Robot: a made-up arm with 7 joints. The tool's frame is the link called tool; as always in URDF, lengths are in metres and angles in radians. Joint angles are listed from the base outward. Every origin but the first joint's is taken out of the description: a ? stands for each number. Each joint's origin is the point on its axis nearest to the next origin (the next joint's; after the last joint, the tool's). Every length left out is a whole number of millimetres.
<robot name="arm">
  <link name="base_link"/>
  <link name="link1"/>
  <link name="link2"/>
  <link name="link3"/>
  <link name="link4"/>
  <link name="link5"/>
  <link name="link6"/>
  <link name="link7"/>
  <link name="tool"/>
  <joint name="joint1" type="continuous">
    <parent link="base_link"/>
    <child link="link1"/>
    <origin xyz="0 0 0.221"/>
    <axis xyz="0 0 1"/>
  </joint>
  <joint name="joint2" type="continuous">
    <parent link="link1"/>
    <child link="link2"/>
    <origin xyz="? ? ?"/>
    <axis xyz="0 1 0"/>
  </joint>
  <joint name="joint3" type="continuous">
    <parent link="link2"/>
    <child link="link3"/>
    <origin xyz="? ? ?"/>
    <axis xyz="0 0 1"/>
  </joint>
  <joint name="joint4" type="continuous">
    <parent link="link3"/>
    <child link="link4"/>
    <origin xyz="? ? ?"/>
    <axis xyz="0 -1 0"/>
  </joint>
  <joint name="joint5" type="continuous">
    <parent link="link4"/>
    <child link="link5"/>
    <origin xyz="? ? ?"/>
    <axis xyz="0 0 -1"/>
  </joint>
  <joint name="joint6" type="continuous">
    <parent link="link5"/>
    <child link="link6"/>
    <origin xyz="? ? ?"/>
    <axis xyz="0 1 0"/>
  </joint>
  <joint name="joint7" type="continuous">
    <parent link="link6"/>
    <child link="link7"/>
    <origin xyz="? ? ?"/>
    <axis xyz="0 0 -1"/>
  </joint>
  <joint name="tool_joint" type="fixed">
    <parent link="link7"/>
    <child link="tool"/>
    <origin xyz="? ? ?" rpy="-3.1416 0 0"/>
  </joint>
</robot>
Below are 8 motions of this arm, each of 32 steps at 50 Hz.
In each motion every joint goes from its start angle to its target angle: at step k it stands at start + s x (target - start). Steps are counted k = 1, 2, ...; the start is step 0. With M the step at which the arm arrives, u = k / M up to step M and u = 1 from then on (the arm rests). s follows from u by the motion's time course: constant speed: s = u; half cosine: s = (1 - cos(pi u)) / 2; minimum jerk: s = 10 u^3 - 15 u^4 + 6 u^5.
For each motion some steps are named. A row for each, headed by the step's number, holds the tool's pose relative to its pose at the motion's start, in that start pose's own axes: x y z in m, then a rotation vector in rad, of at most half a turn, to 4 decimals.
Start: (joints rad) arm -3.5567 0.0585 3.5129 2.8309 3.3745 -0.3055 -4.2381
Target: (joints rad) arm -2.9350 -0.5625 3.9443 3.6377 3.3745 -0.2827 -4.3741
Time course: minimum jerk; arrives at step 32
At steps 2, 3, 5, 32:
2: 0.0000 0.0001 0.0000 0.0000 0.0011 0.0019
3: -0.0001 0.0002 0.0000 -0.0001 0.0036 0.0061
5: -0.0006 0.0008 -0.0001 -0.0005 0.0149 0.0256
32: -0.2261 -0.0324 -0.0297 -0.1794 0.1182 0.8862

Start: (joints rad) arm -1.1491 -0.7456 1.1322 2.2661 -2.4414 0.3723 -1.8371
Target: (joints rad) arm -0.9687 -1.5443 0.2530 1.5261 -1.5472 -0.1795 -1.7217
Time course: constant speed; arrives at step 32
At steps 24, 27, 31, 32:
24: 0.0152 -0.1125 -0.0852 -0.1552 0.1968 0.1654
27: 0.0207 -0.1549 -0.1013 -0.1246 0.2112 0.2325
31: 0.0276 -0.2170 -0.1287 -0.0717 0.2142 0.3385
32: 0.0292 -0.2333 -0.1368 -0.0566 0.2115 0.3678

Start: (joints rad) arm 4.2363 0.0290 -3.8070 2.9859 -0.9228 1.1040 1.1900
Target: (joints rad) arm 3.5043 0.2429 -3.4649 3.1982 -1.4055 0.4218 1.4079
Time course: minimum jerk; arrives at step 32
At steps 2, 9, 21, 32:
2: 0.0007 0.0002 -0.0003 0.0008 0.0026 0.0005
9: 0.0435 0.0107 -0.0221 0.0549 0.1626 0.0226
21: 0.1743 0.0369 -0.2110 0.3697 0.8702 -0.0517
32: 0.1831 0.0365 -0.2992 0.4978 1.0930 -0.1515

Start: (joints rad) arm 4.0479 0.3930 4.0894 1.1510 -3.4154 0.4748 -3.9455
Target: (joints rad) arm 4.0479 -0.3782 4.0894 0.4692 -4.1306 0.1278 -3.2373
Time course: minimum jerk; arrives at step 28
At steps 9, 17, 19, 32:
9: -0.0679 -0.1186 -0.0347 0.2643 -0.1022 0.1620
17: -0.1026 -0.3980 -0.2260 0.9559 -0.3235 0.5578
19: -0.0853 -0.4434 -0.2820 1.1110 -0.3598 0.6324
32: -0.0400 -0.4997 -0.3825 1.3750 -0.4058 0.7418

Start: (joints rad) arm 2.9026 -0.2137 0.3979 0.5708 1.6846 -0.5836 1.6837
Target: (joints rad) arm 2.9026 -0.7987 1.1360 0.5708 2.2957 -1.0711 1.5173
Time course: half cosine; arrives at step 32
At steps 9, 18, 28, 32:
9: -0.0220 0.0316 -0.0617 0.0322 -0.0917 -0.0007
18: -0.0226 0.0920 -0.1994 0.1286 -0.2744 -0.0155
28: 0.0269 0.1332 -0.2957 0.2482 -0.4103 -0.0414
32: 0.0342 0.1368 -0.3035 0.2630 -0.4233 -0.0445

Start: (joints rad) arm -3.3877 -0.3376 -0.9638 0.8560 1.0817 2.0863 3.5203
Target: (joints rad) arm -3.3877 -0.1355 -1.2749 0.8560 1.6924 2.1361 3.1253
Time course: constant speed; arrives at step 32
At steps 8, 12, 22, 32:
8: -0.0010 -0.0181 -0.0358 -0.1870 0.0046 -0.1321
12: 0.0001 -0.0279 -0.0540 -0.2791 -0.0054 -0.2022
22: 0.0080 -0.0551 -0.0999 -0.5005 -0.0645 -0.3885
32: 0.0239 -0.0858 -0.1450 -0.7034 -0.1701 -0.5893

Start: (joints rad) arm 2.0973 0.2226 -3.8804 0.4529 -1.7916 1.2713 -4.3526
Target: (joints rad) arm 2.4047 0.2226 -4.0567 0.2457 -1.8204 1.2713 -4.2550
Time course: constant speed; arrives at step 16
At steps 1, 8, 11, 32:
1: -0.0086 -0.0014 -0.0048 0.0099 -0.0006 -0.0095
8: -0.0695 -0.0060 -0.0382 0.0781 -0.0040 -0.0781
11: -0.0956 -0.0051 -0.0520 0.1066 -0.0049 -0.1085
32: -0.1388 0.0005 -0.0742 0.1532 -0.0056 -0.1603

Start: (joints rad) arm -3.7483 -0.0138 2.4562 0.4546 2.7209 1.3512 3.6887
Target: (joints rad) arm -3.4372 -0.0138 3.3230 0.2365 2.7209 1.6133 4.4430
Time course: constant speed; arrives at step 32
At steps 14, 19, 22, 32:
14: -0.1088 -0.2136 -0.0202 0.4575 -0.2479 0.4657
19: -0.1373 -0.2812 -0.0562 0.6000 -0.3786 0.6259
22: -0.1513 -0.3176 -0.0836 0.6793 -0.4676 0.7188
32: -0.1807 -0.4105 -0.1985 0.9040 -0.8212 1.0020

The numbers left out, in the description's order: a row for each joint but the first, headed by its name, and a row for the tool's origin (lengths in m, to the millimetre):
joint2: 0 0 0
joint3: 0 0 0.264
joint4: 0.056 0 0
joint5: 0.122 0 -0.54
joint6: 0 0 0
joint7: 0.051 0 -0.065
tool: 0 0 0

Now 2 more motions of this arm.
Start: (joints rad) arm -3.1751 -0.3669 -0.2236 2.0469 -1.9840 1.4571 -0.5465
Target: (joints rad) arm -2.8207 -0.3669 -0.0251 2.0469 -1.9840 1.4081 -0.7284
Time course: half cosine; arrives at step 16
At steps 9, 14, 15, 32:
9: -0.0058 0.0427 -0.1113 0.0170 0.3267 0.0063
14: -0.0307 0.0716 -0.1726 0.0108 0.5234 0.0195
15: -0.0332 0.0739 -0.1771 0.0098 0.5386 0.0209
32: -0.0341 0.0747 -0.1786 0.0095 0.5438 0.0214

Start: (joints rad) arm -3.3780 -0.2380 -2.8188 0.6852 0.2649 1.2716 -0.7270
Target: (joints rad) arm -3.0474 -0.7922 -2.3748 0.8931 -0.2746 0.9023 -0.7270
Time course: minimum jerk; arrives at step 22
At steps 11, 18, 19, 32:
11: 0.1140 -0.1198 0.1368 -0.2460 -0.2647 -0.4440
18: 0.1521 -0.2668 0.2804 -0.3521 -0.3727 -0.9299
19: 0.1520 -0.2754 0.2881 -0.3539 -0.3746 -0.9569
32: 0.1518 -0.2826 0.2944 -0.3551 -0.3759 -0.9796

